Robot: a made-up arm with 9 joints.
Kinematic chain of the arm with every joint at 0, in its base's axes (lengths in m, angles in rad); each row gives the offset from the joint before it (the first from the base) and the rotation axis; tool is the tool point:
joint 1: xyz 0 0 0.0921 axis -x
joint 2: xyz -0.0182 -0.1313 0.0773 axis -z
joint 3: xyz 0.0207 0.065 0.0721 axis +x
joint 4: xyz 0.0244 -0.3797 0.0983 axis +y
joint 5: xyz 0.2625 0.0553 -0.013 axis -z
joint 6: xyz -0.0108 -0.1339 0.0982 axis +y
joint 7: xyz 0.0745 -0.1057 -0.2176 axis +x
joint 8: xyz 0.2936 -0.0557 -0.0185 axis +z
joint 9: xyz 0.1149 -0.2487 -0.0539 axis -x
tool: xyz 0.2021 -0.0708 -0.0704
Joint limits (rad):
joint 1: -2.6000..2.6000
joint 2: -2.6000..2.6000
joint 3: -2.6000..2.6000
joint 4: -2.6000..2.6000
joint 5: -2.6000..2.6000
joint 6: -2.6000..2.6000
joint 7: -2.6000..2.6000
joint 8: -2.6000..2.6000
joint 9: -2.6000..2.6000
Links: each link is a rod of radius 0.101 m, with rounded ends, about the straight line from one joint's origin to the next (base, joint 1, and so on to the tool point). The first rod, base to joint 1, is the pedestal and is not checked.
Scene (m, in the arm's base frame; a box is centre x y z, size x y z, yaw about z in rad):
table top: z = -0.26
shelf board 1: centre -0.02 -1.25 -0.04 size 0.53 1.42 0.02 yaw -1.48
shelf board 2: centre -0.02 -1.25 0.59 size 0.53 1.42 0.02 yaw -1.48
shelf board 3: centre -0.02 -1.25 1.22 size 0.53 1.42 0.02 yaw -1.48
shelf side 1: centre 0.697 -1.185 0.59 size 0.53 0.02 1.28 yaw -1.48
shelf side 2: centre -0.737 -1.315 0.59 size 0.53 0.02 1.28 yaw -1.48
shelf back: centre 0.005 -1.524 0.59 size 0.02 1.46 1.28 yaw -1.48
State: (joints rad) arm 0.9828 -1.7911 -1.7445 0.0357 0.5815 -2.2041 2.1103 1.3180 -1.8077
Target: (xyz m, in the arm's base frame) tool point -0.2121 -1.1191 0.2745
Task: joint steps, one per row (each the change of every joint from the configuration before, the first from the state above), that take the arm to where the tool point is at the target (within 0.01 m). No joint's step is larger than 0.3 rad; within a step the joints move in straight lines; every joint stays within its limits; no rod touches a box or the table.
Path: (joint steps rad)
1: -0.2528 -0.1218 -0.1251 -0.1593 0.0767 -0.0586 -0.0339 -0.0059 0.0136
2: -0.2527 -0.1218 -0.1250 -0.1593 0.0768 -0.0585 -0.0339 -0.0060 0.0135
3: -0.2528 -0.1217 -0.1251 -0.1593 0.0767 -0.0586 -0.0339 -0.0059 0.0136
4: -0.0949 -0.2218 0.0160 -0.0805 -0.1782 0.2610 0.1029 -0.2172 -0.0108
5: -0.0949 -0.2218 0.0160 -0.0806 -0.1782 0.2610 0.1028 -0.2172 -0.0109

